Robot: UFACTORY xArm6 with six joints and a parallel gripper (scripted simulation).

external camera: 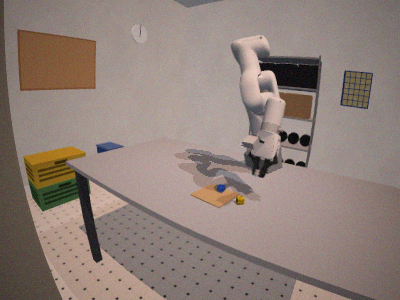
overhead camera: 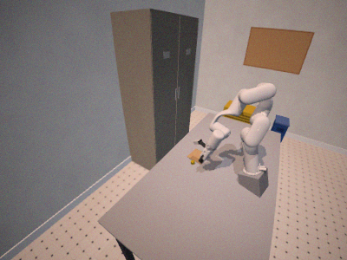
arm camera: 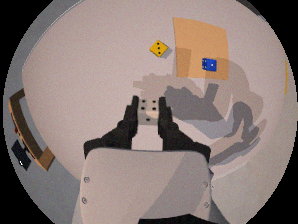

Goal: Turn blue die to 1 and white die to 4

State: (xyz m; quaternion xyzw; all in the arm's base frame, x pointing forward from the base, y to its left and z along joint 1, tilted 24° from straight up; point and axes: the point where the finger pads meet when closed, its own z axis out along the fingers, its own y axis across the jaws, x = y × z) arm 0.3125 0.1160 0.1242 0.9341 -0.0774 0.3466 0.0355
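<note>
Now: the white die 10 mm below my hand. Round my hand: blue die (130 mm to the right, 100 mm below, 50 mm ahead); yellow die (100 mm below, 80 mm ahead, 30 mm to the right); tan mat (140 mm to the right, 110 mm below, 90 mm ahead).
</note>
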